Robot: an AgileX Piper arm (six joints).
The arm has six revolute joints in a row. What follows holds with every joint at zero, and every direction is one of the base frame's.
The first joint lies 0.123 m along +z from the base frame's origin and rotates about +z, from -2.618 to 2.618 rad.
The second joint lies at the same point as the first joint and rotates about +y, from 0 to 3.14 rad.
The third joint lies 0.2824 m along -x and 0.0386 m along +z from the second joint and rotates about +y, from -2.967 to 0 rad.
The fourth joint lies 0.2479 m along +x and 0.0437 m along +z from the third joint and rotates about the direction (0.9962, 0, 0.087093), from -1.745 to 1.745 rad.
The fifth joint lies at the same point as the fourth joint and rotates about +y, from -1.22 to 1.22 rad.
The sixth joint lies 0.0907 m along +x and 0.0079 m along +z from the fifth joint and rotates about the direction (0.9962, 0, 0.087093), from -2.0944 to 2.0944 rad.
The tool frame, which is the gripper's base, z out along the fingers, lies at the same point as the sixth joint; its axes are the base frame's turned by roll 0, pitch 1.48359 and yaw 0 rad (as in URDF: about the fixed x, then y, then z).
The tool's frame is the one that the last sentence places.
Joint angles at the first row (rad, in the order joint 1, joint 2, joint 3, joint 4, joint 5, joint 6):
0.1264 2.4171 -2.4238 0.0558 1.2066 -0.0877
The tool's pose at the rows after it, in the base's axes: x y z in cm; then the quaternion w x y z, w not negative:
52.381 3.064 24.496 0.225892 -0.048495 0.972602 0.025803
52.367 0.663 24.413 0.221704 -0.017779 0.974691 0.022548
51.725 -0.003 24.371 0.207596 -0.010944 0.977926 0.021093
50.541 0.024 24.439 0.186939 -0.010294 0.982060 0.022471
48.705 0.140 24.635 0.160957 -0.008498 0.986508 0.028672
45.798 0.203 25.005 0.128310 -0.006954 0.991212 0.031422
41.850 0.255 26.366 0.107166 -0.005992 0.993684 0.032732
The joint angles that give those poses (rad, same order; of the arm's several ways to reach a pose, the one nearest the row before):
0.0497 2.4171 -2.4237 0.0538 1.2090 -0.0573
0.0039 2.4144 -2.4166 0.0535 1.2138 -0.0399
-0.0087 2.3826 -2.3577 0.0526 1.2158 -0.0390
-0.0087 2.3267 -2.2596 0.0546 1.2158 -0.0390
-0.0087 2.2471 -2.1261 0.0663 1.2150 -0.0390
-0.0087 2.1331 -1.9450 0.0708 1.2140 -0.0390
-0.0087 1.9804 -1.7493 0.0728 1.2136 -0.0390

